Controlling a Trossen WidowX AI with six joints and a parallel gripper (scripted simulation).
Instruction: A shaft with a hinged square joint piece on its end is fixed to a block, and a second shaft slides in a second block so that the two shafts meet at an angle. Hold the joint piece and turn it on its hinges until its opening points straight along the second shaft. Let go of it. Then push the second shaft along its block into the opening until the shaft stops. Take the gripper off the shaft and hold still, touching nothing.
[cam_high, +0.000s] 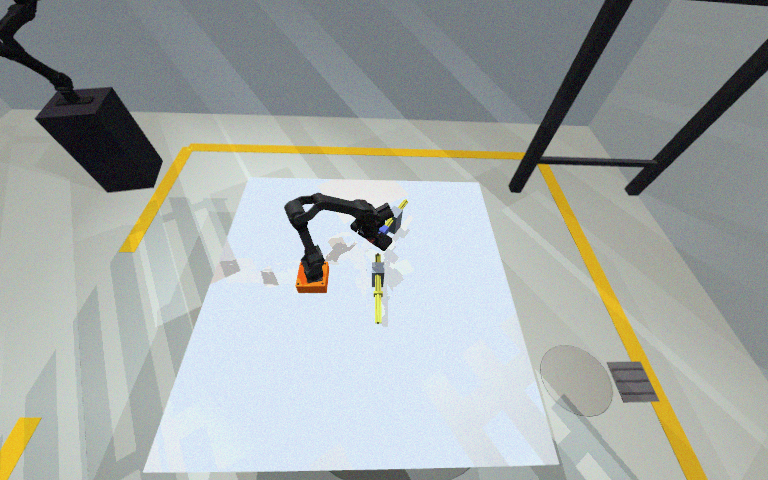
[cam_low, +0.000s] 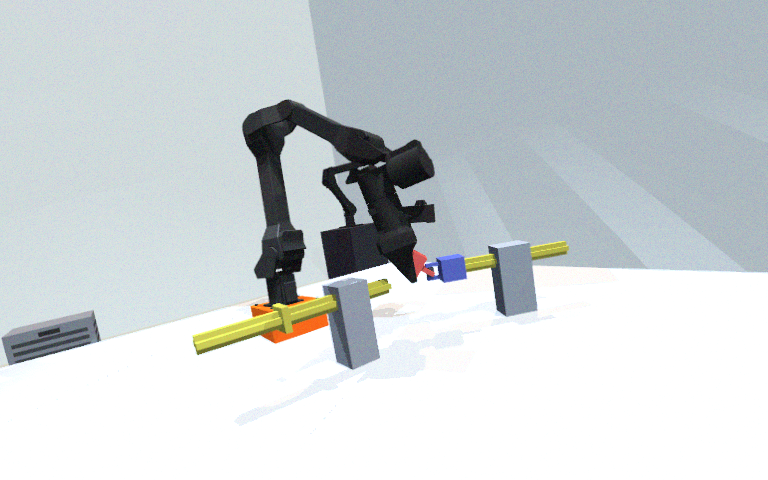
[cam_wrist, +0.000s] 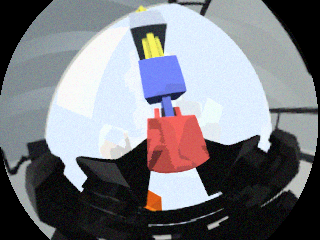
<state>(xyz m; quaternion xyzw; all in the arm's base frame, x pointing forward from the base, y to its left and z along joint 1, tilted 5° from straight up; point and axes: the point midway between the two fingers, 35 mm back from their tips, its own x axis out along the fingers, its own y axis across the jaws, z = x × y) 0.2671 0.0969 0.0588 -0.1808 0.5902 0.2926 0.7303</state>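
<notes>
Now: the red square joint piece 30 mm above my gripper tip.
</notes>
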